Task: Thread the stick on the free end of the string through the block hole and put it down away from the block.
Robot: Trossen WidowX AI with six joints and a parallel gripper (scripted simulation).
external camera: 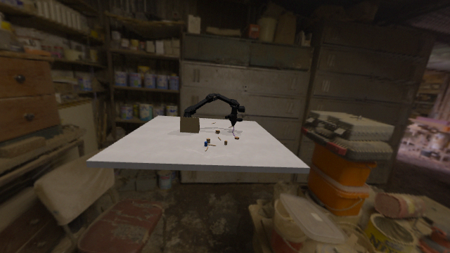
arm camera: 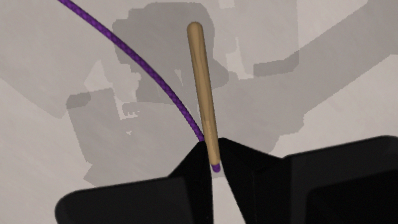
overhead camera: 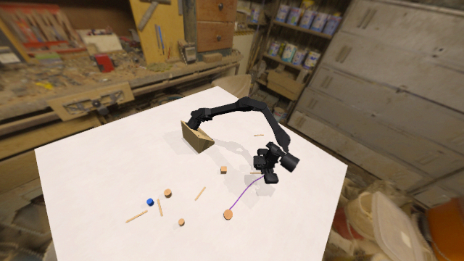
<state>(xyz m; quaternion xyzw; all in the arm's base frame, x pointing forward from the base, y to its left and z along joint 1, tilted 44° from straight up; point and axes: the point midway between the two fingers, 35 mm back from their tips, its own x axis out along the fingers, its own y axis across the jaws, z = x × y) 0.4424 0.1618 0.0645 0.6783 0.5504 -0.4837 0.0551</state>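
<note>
Right now the small wooden block is 15 cm behind my gripper tip, 14 cm to the right of it and 3 cm below it. From my gripper tip the other things lie so: round wooden button: 3 cm ahead, 26 cm to the right, 4 cm below; thin wooden stick: 1 cm behind, 1 cm to the right; blue cylinder: 22 cm behind, 49 cm to the right, 3 cm below.
</note>
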